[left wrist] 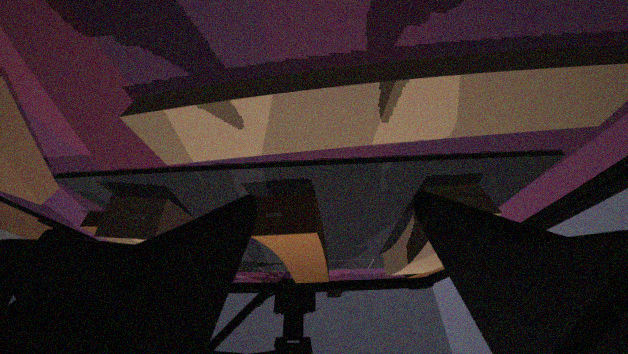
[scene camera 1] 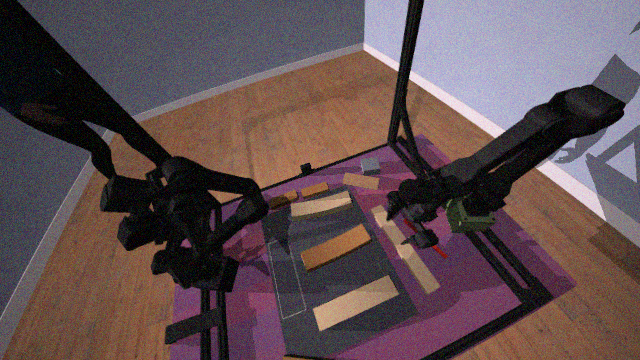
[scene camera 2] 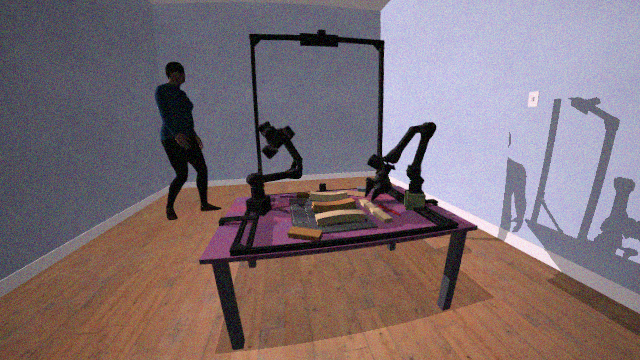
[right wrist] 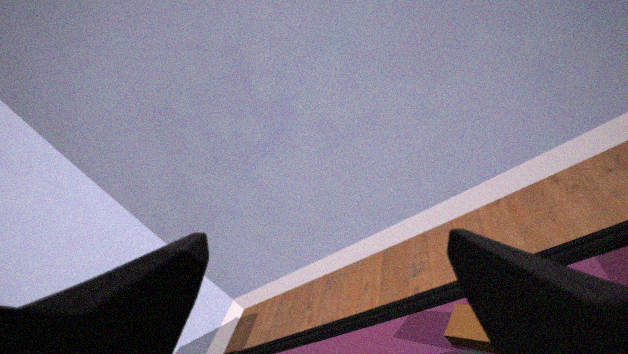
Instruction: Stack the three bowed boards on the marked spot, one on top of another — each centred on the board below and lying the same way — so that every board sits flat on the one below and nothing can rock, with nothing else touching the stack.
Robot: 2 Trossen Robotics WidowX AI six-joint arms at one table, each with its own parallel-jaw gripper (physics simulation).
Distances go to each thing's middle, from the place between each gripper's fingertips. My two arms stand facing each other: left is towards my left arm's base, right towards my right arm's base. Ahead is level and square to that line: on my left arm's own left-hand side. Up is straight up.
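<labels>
The long pale plank (scene camera 1: pixel 421 273) is 3 cm ahead of my left hand, 2 cm to the left of it and 6 cm below it.
Measured from my right hand, the plank is 370 mm below, 70 mm behind and, as I see it, 460 mm to the left.
</labels>
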